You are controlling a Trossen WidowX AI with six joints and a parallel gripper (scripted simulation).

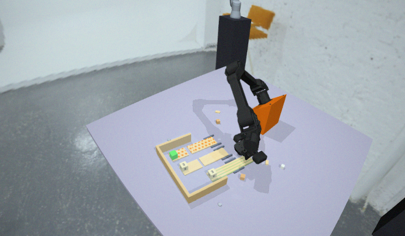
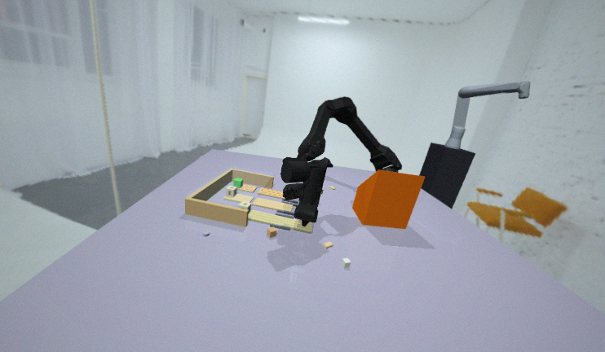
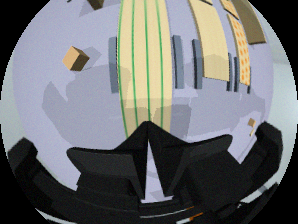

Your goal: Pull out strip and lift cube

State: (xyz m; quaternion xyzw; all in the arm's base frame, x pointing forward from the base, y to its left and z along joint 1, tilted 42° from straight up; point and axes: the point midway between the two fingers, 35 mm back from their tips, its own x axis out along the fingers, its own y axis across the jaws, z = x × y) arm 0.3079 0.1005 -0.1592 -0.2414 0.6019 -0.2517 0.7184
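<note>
My gripper tip is 90 mm short of the strip and 10 mm to the left of it.
</note>
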